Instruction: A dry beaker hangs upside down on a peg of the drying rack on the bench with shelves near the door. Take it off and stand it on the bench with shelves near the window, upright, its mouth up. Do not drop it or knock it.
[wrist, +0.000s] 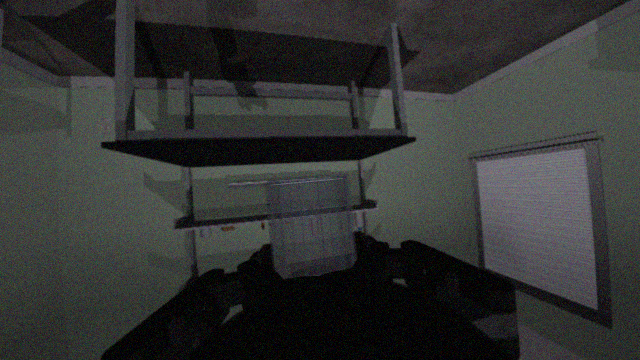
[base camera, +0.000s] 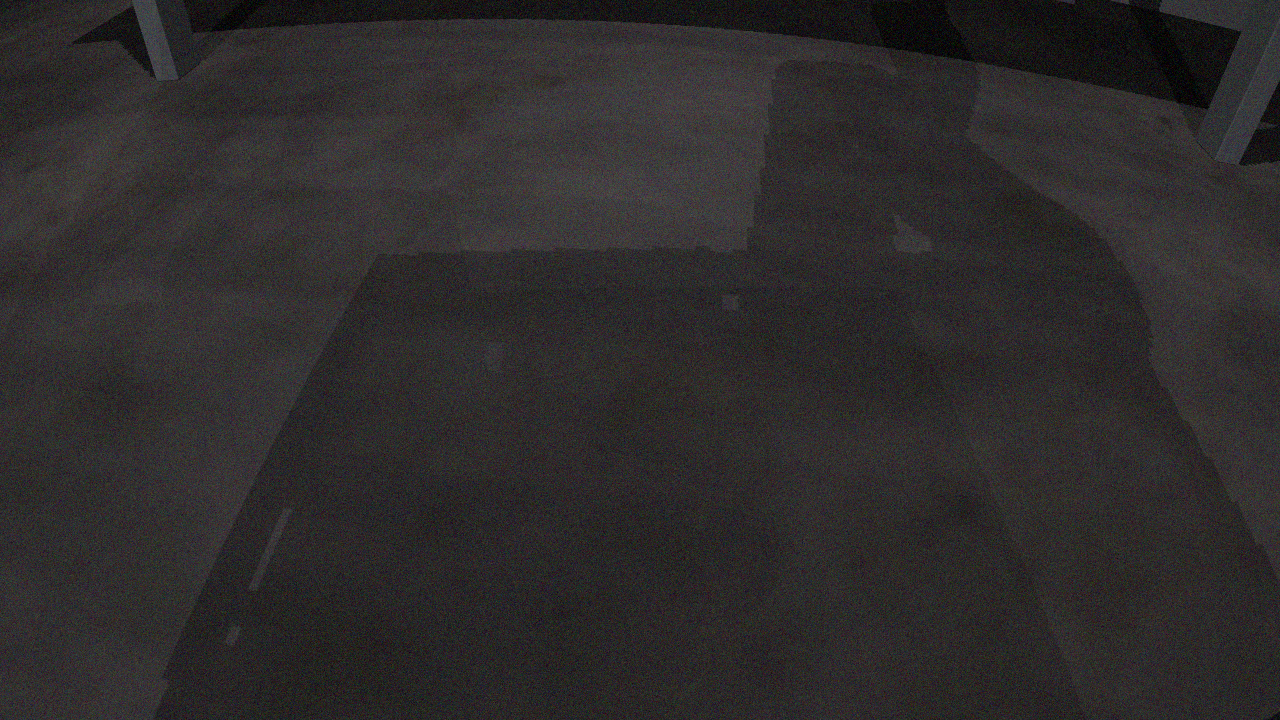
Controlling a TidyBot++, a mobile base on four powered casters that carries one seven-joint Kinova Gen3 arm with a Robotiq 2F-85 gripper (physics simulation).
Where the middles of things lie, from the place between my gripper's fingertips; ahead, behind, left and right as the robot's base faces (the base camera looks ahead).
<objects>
My hand is 2 cm above the clear glass beaker [wrist: 311,226].
</objects>
